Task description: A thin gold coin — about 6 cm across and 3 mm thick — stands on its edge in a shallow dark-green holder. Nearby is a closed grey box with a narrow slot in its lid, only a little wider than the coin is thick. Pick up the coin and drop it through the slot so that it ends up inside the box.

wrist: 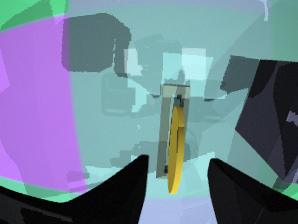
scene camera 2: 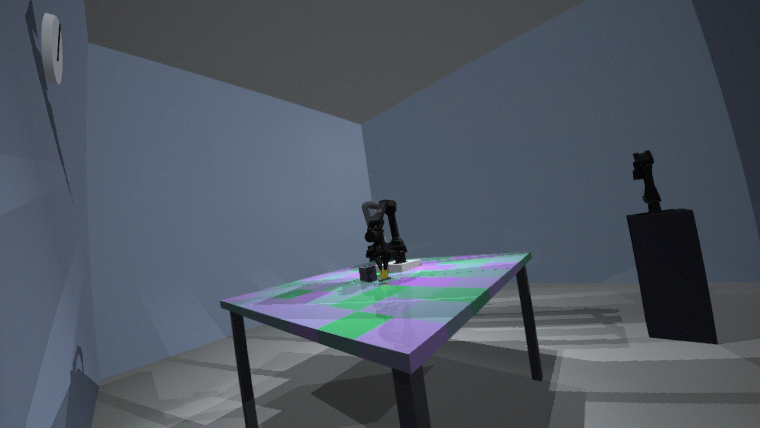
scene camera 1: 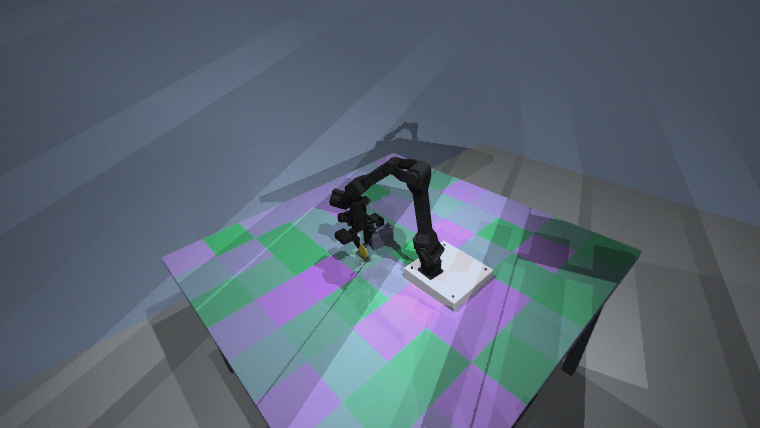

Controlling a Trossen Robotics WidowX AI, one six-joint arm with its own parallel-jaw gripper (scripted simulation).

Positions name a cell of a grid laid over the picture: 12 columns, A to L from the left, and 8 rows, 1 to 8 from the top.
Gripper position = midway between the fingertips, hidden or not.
Observation:
In view: my gripper (scene camera 1: F5) and a gold coin (wrist: H6).
My gripper also shows in the wrist view (wrist: H6).

